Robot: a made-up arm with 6 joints. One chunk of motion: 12 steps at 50 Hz.
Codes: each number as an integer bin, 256 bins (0 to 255) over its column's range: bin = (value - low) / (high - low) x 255, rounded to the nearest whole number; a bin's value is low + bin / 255 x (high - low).
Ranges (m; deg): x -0.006..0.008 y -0.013..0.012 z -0.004..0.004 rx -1..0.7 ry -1.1..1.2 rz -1..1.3
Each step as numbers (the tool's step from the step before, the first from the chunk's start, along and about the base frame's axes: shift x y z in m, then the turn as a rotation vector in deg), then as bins.
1 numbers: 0.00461 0.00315 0.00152 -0.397 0.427 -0.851
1 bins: 193 165 176 90 169 17
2 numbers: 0.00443 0.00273 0.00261 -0.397 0.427 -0.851
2 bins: 190 160 211 90 169 17
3 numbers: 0.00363 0.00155 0.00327 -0.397 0.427 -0.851
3 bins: 175 148 232 90 169 17
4 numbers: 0.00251 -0.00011 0.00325 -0.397 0.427 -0.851
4 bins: 155 131 231 90 169 17
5 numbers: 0.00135 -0.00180 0.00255 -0.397 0.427 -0.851
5 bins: 134 114 209 90 169 17
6 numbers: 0.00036 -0.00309 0.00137 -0.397 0.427 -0.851
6 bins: 116 101 171 90 169 17
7 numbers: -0.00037 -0.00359 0.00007 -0.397 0.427 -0.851
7 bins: 103 96 130 90 169 17
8 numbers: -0.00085 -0.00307 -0.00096 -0.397 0.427 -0.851
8 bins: 94 101 97 90 169 17
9 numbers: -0.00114 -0.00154 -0.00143 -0.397 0.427 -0.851
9 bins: 89 117 82 90 169 17
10 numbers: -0.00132 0.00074 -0.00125 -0.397 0.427 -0.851
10 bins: 85 140 88 90 169 17
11 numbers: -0.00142 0.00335 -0.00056 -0.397 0.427 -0.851
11 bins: 83 167 110 90 169 17
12 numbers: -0.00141 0.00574 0.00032 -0.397 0.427 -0.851
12 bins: 84 191 138 90 169 17
